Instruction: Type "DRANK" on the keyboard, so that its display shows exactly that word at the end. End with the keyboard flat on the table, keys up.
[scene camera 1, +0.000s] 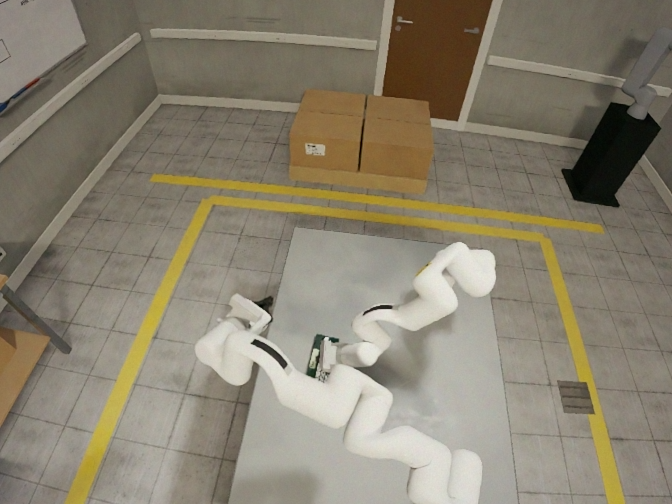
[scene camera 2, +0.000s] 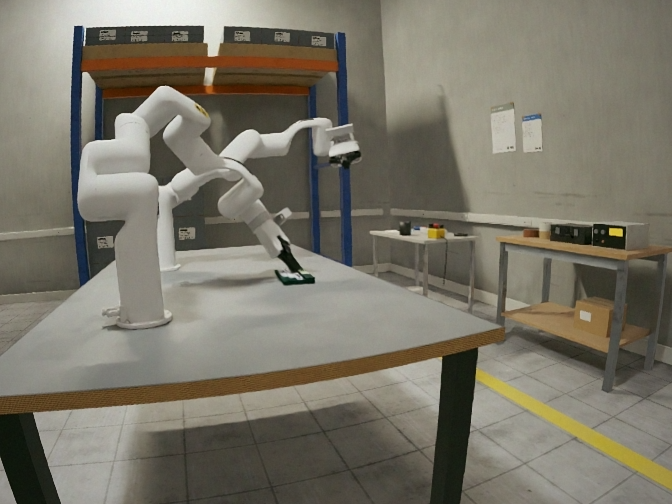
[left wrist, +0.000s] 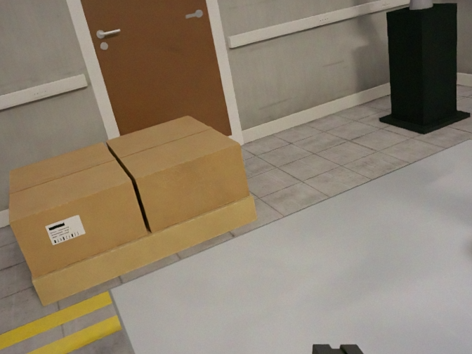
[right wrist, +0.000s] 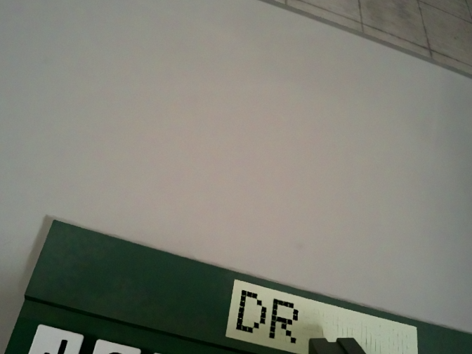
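The green keyboard (scene camera 1: 319, 340) (scene camera 2: 301, 280) (right wrist: 140, 280) lies flat on the table, keys up. Its pale display (right wrist: 372, 335) reads "DR" in the right wrist view. Parts of two white keys (right wrist: 56, 341) (right wrist: 116, 347) show at that view's bottom left; the other keys are out of its frame. My right gripper (scene camera 2: 296, 269) (right wrist: 336, 345) is shut and empty, its tips low over the keyboard and in front of the display's lower edge in the right wrist view. My left gripper (scene camera 1: 267, 302) (scene camera 2: 345, 162) (left wrist: 337, 349) is shut and empty, high above the table's edge, away from the keyboard.
The grey table (scene camera 1: 352, 260) (scene camera 2: 325, 336) (left wrist: 280, 280) carries both arms. In scene camera 1 the left arm passes over the table close to the keyboard and the right arm. Cardboard boxes (scene camera 1: 360, 138) (left wrist: 130, 195) stand on the floor beyond the table. Side benches (scene camera 2: 583, 250) stand apart.
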